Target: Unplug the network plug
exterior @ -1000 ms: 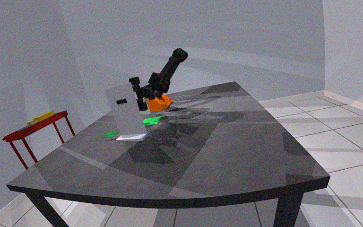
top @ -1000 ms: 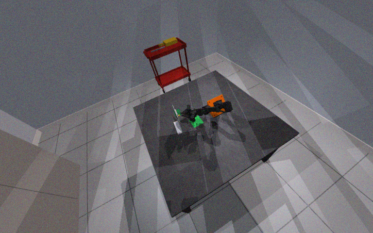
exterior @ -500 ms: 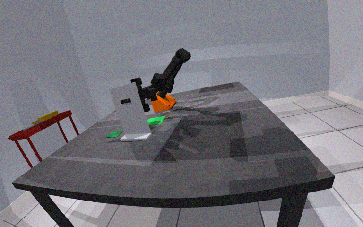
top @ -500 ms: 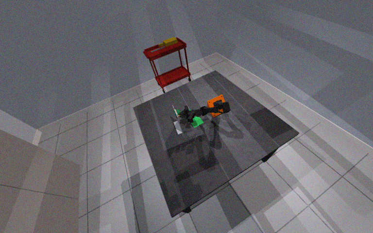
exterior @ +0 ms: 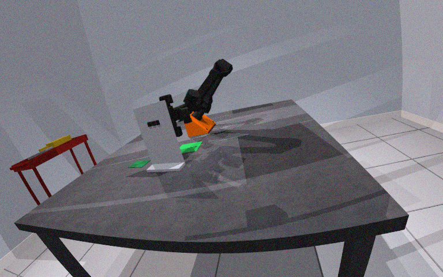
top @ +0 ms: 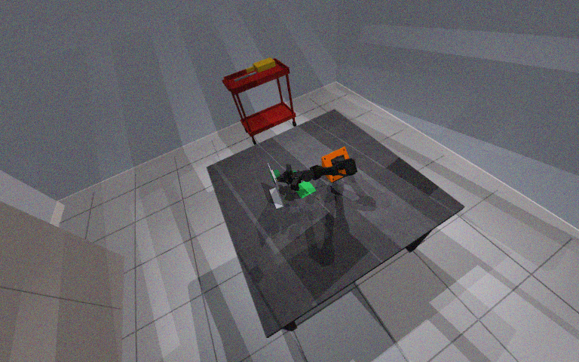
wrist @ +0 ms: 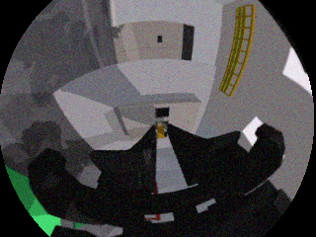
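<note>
Right now my gripper tip is 19 cm above the green marked square, 16 cm past it and 3 cm to the right of it. Round my gripper tip: grey upright panel (7 cm below, 2 cm ahead).
</note>
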